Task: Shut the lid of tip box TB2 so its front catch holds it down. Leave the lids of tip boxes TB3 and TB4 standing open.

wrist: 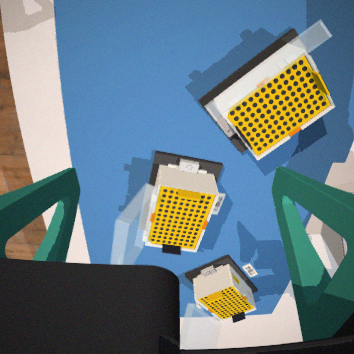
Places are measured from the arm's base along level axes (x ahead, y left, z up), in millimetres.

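Pixels of known places: gripper, fingertip midpoint: [175, 177].
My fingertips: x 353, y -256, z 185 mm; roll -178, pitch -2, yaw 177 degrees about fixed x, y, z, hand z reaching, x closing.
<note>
For each thing: its middle in the pictures, then the offset to it from my fingertips. "spot": a spot on its surface instead. Level surfaces: height alone.
- largest-looking tip box, body centre: [281, 109] dx -129, dy +42, dz -194 mm
- clear lid panel, surface spot: [316, 38] spot: dx -119, dy -50, dz -114 mm
- second tip box, body centre: [179, 223] dx -1, dy +210, dz -194 mm
- third tip box, body centre: [226, 306] dx -90, dy +457, dz -194 mm
- blue mat, its level: dz -258 mm
- pale table surface, its level: dz -261 mm
- small white label, surface spot: [249, 270] spot: dx -147, dy +423, dz -257 mm
Three tip boxes with yellow, hole-dotted racks stand on dark bases in the wrist view. The largest-looking tip box [280, 105] is at the upper right, turned at an angle, with a clear lid panel [316, 38] sticking out past its upper corner. A second tip box [182, 217] is at the centre, with its clear lid [129, 227] standing open on its left side. A third tip box [225, 295] is at the bottom, with a clear lid [199, 325] at its lower left. Their labels are too small to read surely. My gripper [175, 177] is open and empty, its green fingers wide apart above the centre box.
The boxes rest on a blue mat [125, 75] with a pale table surface [35, 90] around it. A wooden floor [9, 130] shows at the left. Pale grey objects [325, 242] show partly behind the right finger. A small white label [249, 270] lies beside the bottom box.
</note>
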